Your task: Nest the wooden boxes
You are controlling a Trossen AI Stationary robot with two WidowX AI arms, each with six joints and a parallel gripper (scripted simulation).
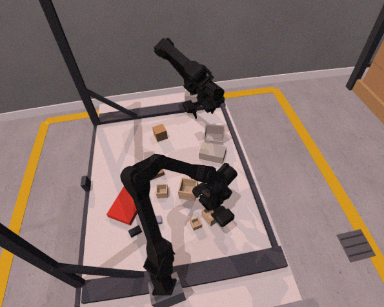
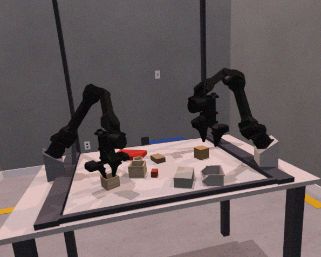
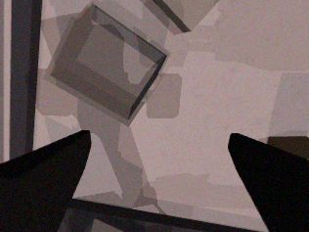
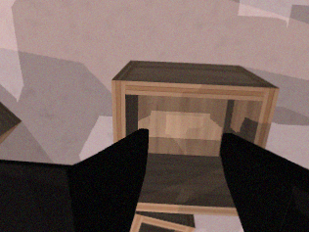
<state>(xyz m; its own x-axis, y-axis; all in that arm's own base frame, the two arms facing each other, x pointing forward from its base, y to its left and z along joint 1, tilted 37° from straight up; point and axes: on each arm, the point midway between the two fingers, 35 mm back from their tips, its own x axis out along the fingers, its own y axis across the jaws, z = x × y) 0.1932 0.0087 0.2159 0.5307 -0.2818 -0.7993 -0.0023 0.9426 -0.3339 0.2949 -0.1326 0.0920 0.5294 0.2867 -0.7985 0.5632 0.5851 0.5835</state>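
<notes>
My right hand is 190 mm to the right of the red cube, 80 mm past it and 50 mm above it. Also, from my right hand: grey closed block 330 mm to the left, 40 mm below, 10 mm behind; flat brown block 280 mm behind, 200 mm to the left, 50 mm below; dark block 300 mm behind, 90 mm to the right, 60 mm below.
My left gripper is now 5 cm short of the grey closed block, 12 cm to the left of it and 16 cm above it. Also, from my left hand: red cube 2 cm behind, 26 cm to the right, 17 cm below; then grey open box 5 cm ahead, 16 cm below; then brown cube 23 cm behind, 1 cm to the right, 16 cm below.
</notes>
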